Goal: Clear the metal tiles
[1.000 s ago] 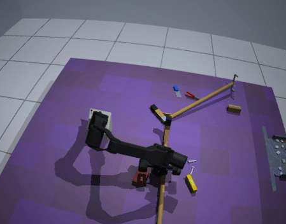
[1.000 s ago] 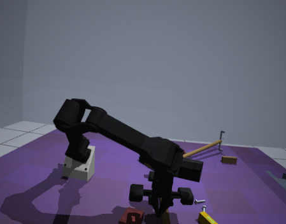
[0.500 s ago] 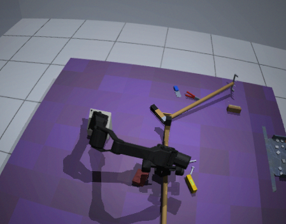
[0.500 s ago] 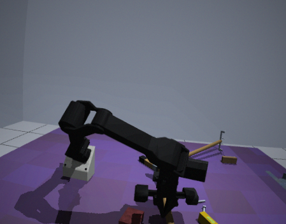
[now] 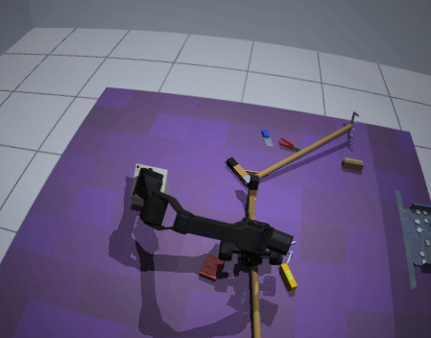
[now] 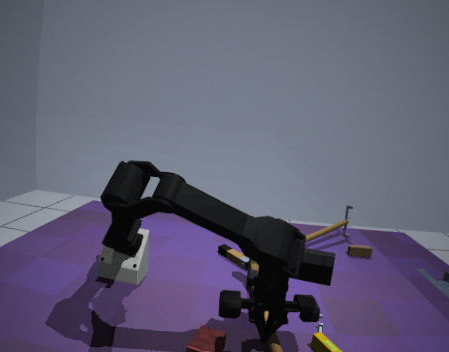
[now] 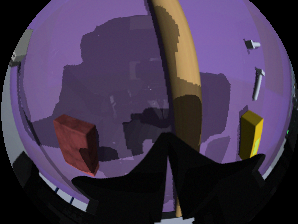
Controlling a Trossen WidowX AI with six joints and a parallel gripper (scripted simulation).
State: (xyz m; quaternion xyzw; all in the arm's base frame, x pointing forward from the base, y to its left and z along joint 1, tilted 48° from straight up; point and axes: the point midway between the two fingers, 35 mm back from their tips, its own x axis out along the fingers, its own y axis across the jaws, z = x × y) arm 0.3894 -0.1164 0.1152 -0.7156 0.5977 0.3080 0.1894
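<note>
Now: the long scraper 3 cm ahead of my gripper tip, 2 cm to the right of it and 5 cm above it. Also, from my gripper tip: red block: 10 cm behind, 4 cm to the right; then yellow block: 14 cm ahead, 1 cm above; then blue item: 8 cm behind, 63 cm to the left, 1 cm below.
</note>
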